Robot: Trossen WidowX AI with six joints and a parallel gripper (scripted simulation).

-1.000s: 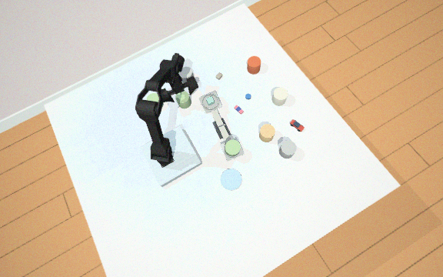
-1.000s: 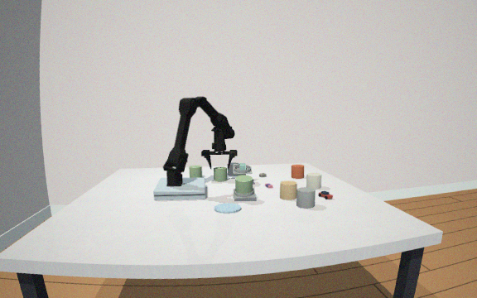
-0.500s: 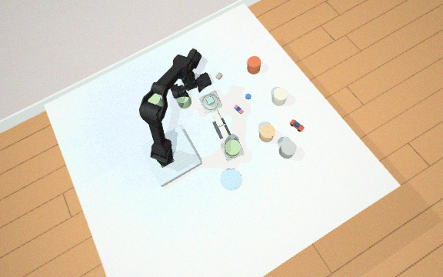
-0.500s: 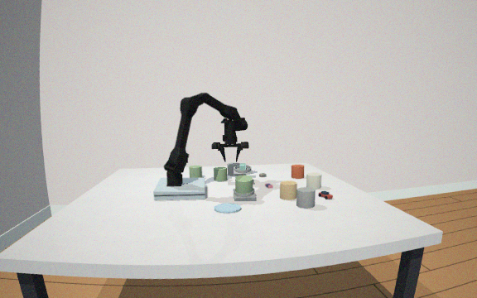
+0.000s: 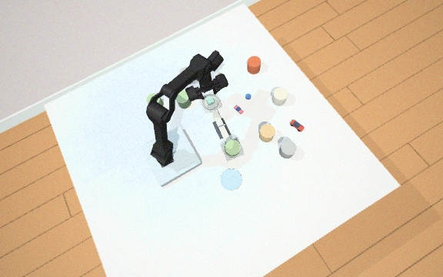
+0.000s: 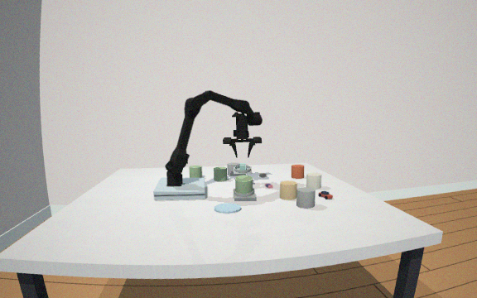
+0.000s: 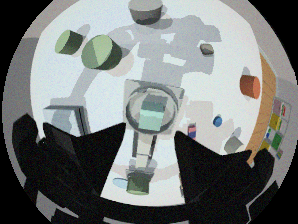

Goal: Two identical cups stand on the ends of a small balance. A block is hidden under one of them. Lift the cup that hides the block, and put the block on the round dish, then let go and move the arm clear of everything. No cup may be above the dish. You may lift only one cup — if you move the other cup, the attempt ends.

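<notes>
Now: the mint-green block 5 cm below my gripper tip. Round my gripper tip: pink and blue eraser (13 cm below, 11 cm ahead, 8 cm to the right); balance beam (12 cm to the right, 9 cm below, 1 cm behind); small balance (12 cm to the right, 11 cm below, 1 cm behind).
</notes>
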